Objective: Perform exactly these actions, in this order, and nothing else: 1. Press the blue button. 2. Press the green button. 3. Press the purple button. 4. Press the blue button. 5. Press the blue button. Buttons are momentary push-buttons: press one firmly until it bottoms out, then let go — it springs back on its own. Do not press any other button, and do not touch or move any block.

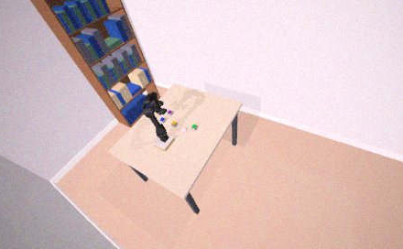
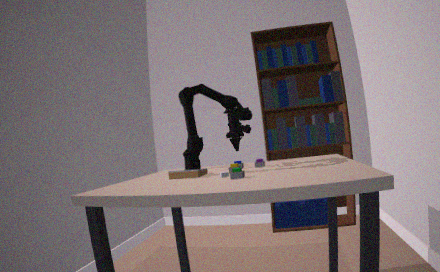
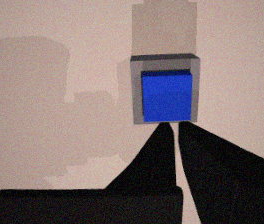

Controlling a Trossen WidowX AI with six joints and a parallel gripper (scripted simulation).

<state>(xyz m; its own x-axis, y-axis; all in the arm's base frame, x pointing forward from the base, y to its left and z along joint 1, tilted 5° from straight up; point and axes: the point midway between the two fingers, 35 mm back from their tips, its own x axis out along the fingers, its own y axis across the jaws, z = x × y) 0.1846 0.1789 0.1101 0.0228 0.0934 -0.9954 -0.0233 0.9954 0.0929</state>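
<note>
Right now my gripper tip is 60 mm above the blue button. Round my gripper tip: purple button (110 mm ahead, 10 mm to the right, 60 mm below); small white block (10 mm behind, 280 mm to the right, 80 mm below); green button (60 mm ahead, 350 mm to the right, 60 mm below).
</note>
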